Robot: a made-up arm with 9 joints. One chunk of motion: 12 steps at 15 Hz.
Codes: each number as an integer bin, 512 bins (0 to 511) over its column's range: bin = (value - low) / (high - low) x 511, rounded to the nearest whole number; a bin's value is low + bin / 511 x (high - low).
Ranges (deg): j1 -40..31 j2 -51..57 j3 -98..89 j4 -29..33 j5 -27..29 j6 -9..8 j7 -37..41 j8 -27..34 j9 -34..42
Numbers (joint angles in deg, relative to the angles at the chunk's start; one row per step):
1: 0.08 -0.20 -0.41 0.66 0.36 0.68 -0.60 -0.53 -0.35
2: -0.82 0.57 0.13 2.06 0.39 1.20 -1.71 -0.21 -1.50
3: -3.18 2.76 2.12 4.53 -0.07 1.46 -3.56 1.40 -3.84
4: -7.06 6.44 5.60 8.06 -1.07 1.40 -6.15 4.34 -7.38
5: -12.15 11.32 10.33 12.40 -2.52 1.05 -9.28 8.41 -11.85
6: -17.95 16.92 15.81 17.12 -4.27 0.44 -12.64 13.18 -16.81
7: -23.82 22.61 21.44 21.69 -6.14 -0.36 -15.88 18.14 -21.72
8: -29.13 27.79 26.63 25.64 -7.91 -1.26 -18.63 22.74 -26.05
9: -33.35 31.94 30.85 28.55 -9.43 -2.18 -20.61 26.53 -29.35
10: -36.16 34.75 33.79 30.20 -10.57 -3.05 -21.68 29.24 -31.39
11: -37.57 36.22 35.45 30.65 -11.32 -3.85 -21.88 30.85 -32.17
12: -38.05 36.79 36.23 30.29 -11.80 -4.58 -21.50 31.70 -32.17
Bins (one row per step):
1: 288 240 267 244 250 291 238 222 226
2: 282 244 268 256 250 307 231 224 219
3: 265 254 274 276 246 314 219 238 203
4: 237 272 283 305 237 313 202 263 179
5: 200 295 296 341 223 302 182 297 149
6: 159 321 311 380 207 284 160 337 116
7: 116 348 326 418 190 260 138 378 83
8: 78 373 341 450 174 233 120 417 53
9: 48 392 352 474 160 205 107 448 31
10: 28 406 360 488 150 179 100 471 18
11: 17 413 365 492 143 155 99 485 12
12: 14 415 367 489 139 133 102 492 12

